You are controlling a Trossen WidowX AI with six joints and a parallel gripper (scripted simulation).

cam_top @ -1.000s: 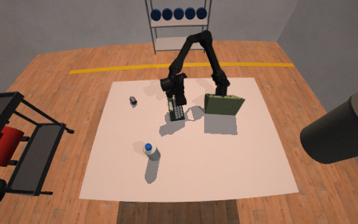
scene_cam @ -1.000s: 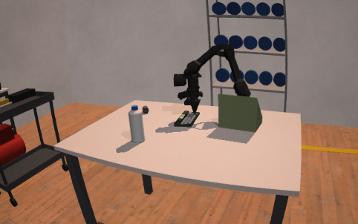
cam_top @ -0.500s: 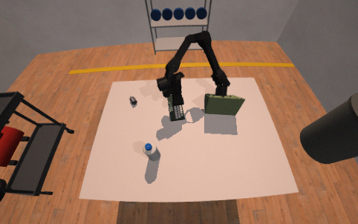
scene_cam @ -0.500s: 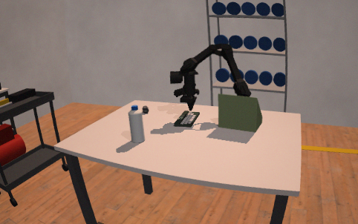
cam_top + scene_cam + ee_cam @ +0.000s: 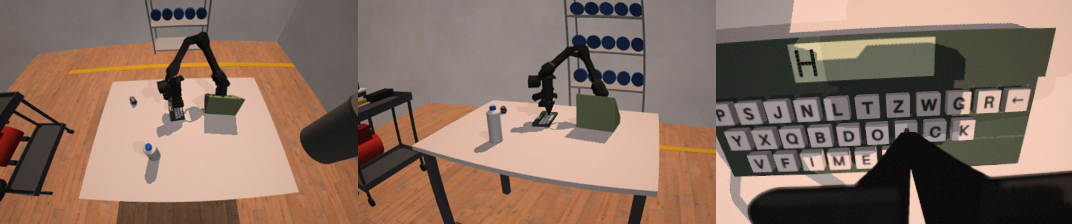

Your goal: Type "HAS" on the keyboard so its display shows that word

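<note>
My gripper is now 6 cm to the left of the left-arrow key, 4 cm above it and 3 cm short of it. Also, from my hand: small dark object: 32 cm ahead, 4 cm below.
</note>
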